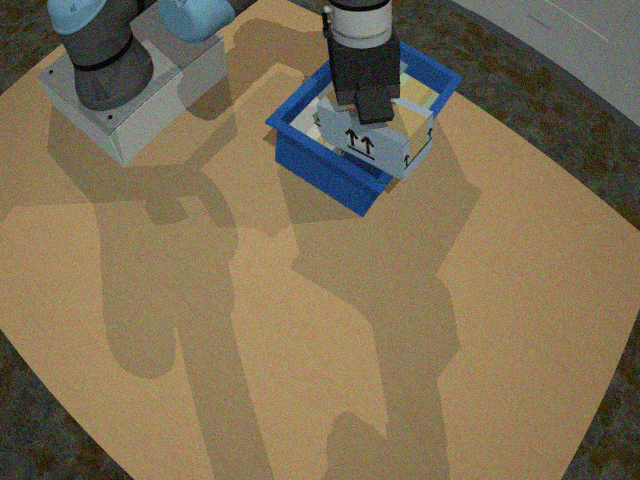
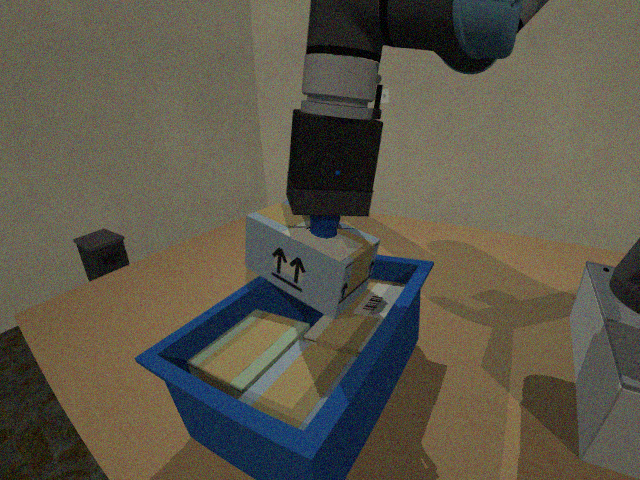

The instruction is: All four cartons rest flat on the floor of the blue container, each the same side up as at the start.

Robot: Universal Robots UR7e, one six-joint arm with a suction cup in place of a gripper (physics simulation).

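Places are measured from the arm's base along level axes (x left, y ahead, z down), in metres.
Where they show: hand at its tool point: [image 2: 321, 242]; arm's base at its link origin: [image 1: 115, 79].
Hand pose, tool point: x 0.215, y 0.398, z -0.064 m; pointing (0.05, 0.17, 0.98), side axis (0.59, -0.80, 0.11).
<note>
Things, the pixels of their top centre, and the offset from my tool point. "*": a spot on its surface instead. Level surfaces: height alone.
- blue container at its top centre: [image 2: 308, 302] [image 1: 373, 91] dz +0.037, dx +0.065, dy -0.037 m
- pale blue-white carton at its top centre: [image 2: 305, 212] [image 1: 381, 102] dz -0.036, dx +0.002, dy +0.020 m
- green-edged tan carton at its top centre: [image 2: 251, 341] [image 1: 407, 99] dz +0.070, dx +0.122, dy -0.004 m
- tan carton with a pale blue stripe, top centre: [image 2: 301, 385] dz +0.069, dx +0.133, dy -0.090 m
- white carton with a barcode, surface spot: [image 2: 385, 294] * dz +0.069, dx -0.042, dy -0.066 m
- tan table at its surface level: dz +0.166 m
The blue container [image 1: 320, 178] [image 2: 232, 439] stands on the table. My suction gripper [image 2: 324, 226] is on the top of a pale blue-white carton [image 1: 382, 147] [image 2: 320, 273] with double arrows pointing up. This carton hangs tilted, mostly above the container's floor, one end over the long rim away from the robot base; whether it touches the rim I cannot tell. Inside lie a green-edged tan carton [image 1: 421, 87] [image 2: 258, 346], a tan carton with a pale blue stripe [image 2: 294, 382], and a white carton with a barcode [image 2: 385, 294], partly hidden by the held one.
The grey robot pedestal [image 1: 170, 118] [image 2: 594, 330] stands beside the container on the tan table [image 1: 516, 289] [image 2: 465, 356]. A dark box [image 2: 103, 253] shows beyond the table edge. The container walls rise above the cartons inside.
</note>
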